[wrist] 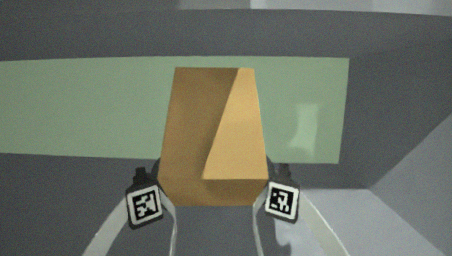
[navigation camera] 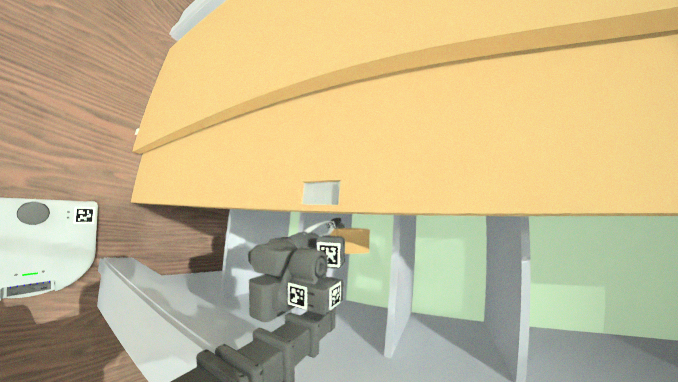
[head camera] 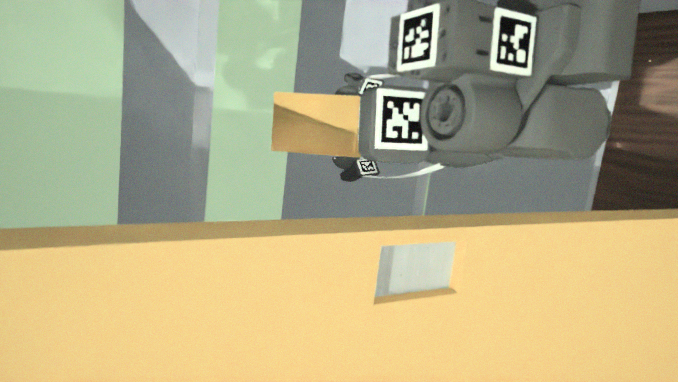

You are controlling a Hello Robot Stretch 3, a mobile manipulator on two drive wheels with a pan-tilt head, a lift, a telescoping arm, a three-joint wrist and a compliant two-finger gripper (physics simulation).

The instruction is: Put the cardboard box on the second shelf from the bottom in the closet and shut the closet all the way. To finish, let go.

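Frame: origin at the robot's base, x left, y up, z ahead, level; metres.
Seen in the pictures: gripper, fingertip midpoint: [head camera: 342, 128]; robot's base at its link origin: [navigation camera: 34, 212].
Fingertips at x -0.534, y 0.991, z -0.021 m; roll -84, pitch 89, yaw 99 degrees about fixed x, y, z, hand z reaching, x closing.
Observation:
Offsets run from my fingertips to a thing's top centre. "pt": to the spot under its first point. Level surfaces: height alone.
The cardboard box @[dz -0.001, dx +0.009, dy +0.081 m] [head camera: 315, 125] [navigation camera: 356, 240] [wrist: 214, 125] is orange-brown. My gripper [head camera: 347, 126] [navigation camera: 345, 239] [wrist: 212, 170] is shut on it, a finger on each side, and the box sticks out beyond the fingertips. The views are turned sideways, with the floor at the right in the head view. The box is at the compartment between a lower shelf [head camera: 419, 197] and a higher shelf [head camera: 201, 125] [navigation camera: 399, 300]. I cannot tell whether it touches a shelf. The closet's yellow-orange door @[pt dz +0.117, dx +0.215, dy +0.206 m] [head camera: 225, 310] [navigation camera: 450, 145] leaves the compartments open beside it. The door has a recessed grey handle @[pt dz +0.108, dx +0.205, dy +0.058 m] [head camera: 417, 270] [navigation camera: 321, 193].
Another yellow-orange panel [navigation camera: 360, 30] overlaps the door. A further shelf [navigation camera: 524, 300] stands beyond the higher one. The green closet back @[pt dz -0.168, dx -0.431, dy +0.301 m] [navigation camera: 450, 270] [wrist: 75, 110] shows behind the shelves. My white base [navigation camera: 50, 245] is at the left, on the wooden floor @[dy -0.990 m] [navigation camera: 70, 125]. A pale grey panel [navigation camera: 145, 320] lies near it.

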